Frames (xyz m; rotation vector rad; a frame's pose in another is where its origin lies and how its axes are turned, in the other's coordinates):
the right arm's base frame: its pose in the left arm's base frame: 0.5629 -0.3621 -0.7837 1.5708 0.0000 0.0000
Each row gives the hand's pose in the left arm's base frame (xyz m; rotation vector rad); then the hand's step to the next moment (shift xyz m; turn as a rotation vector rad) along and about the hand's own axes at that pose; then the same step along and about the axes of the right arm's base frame.
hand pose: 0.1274 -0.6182 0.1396 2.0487 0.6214 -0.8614
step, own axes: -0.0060 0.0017 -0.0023 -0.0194 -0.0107 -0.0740
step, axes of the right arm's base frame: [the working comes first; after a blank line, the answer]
step, axes of the left arm's base frame: -0.0019 0.0002 0.0064 0.0065 0.0646 0.0419

-0.0019 0.0064 -0.0002 0.0065 0.0419 -0.0646
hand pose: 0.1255 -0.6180 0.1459 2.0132 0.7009 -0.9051
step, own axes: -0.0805 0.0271 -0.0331 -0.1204 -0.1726 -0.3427
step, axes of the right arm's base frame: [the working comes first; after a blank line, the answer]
step, axes of the left arm's base frame: -0.0162 0.0011 0.0897 -0.0777 0.3589 0.1639

-0.0162 0.0897 -0.0011 -0.0777 0.1639 -0.3589
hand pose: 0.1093 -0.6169 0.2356 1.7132 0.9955 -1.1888
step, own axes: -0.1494 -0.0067 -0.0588 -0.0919 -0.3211 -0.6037
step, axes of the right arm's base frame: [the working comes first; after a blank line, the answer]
step, axes of the left arm's base frame: -0.0241 0.0333 0.1554 -0.1229 0.6571 0.1708

-0.0241 0.1553 -0.0333 -0.1229 0.1708 -0.6571
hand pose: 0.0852 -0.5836 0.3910 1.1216 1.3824 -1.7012
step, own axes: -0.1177 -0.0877 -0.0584 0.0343 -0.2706 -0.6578
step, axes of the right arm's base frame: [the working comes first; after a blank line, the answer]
step, axes of the left arm's base frame: -0.0177 0.0736 0.1386 -0.1184 0.7015 0.0314

-0.0177 0.1386 -0.0736 -0.1184 0.0314 -0.7015
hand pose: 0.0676 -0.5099 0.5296 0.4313 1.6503 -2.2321
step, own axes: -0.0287 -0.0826 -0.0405 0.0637 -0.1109 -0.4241
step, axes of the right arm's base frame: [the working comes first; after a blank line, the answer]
step, axes of the left arm's base frame: -0.0082 0.0638 0.0717 -0.0861 0.4314 -0.0521

-0.0082 0.0717 -0.0638 -0.0861 -0.0521 -0.4314
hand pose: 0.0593 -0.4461 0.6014 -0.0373 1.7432 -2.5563
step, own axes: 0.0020 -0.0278 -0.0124 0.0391 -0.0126 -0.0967
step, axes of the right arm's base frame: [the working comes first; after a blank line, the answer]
step, axes of the left arm's base frame: -0.0033 0.0216 0.0213 -0.0439 0.0924 -0.0239

-0.0033 0.0213 -0.0216 -0.0439 -0.0239 -0.0924
